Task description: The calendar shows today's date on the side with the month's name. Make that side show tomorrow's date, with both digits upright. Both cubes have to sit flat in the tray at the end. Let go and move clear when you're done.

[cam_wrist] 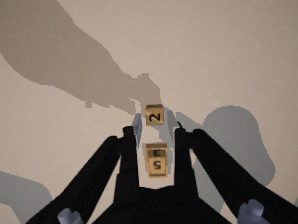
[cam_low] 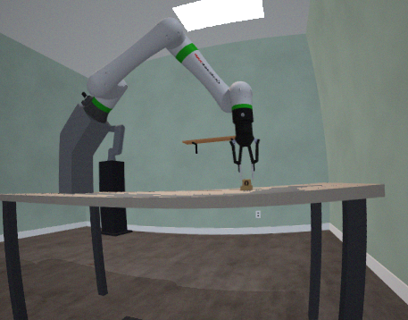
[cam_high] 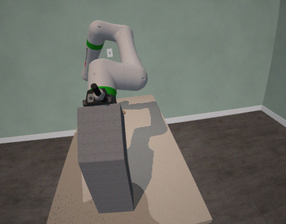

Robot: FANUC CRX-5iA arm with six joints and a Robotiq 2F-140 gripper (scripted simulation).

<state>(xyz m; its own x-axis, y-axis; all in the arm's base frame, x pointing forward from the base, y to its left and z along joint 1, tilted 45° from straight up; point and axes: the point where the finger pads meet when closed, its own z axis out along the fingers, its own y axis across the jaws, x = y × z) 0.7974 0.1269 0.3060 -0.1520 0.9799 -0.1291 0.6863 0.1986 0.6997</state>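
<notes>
The wooden tray is 20 mm ahead of my hand, 110 mm to the right of it and 60 mm below it.
</notes>
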